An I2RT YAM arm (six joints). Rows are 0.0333 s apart.
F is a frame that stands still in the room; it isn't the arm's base.
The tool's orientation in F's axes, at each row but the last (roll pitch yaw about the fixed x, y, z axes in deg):
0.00 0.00 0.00
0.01 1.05 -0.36
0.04 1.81 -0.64
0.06 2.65 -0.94
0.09 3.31 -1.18
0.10 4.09 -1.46
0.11 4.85 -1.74
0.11 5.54 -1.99
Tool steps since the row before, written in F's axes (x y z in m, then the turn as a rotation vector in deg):
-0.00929 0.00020 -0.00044 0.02 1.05 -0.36
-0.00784 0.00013 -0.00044 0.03 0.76 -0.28
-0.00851 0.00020 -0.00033 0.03 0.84 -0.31
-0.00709 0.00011 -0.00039 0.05 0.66 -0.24
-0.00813 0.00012 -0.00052 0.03 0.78 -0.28
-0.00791 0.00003 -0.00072 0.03 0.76 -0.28
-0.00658 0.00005 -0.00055 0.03 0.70 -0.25
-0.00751 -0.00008 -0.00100 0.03 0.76 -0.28
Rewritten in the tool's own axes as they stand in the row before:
-0.00929 0.00020 -0.00044 0.02 1.05 -0.36
-0.00783 0.00008 -0.00058 0.03 0.76 -0.28
-0.00850 0.00010 -0.00060 0.03 0.84 -0.31
-0.00707 -0.00001 -0.00072 0.05 0.66 -0.24
-0.00809 -0.00005 -0.00099 0.03 0.78 -0.28
-0.00784 -0.00017 -0.00128 0.03 0.76 -0.28
-0.00651 -0.00015 -0.00110 0.03 0.70 -0.25
-0.00737 -0.00034 -0.00172 0.03 0.76 -0.28

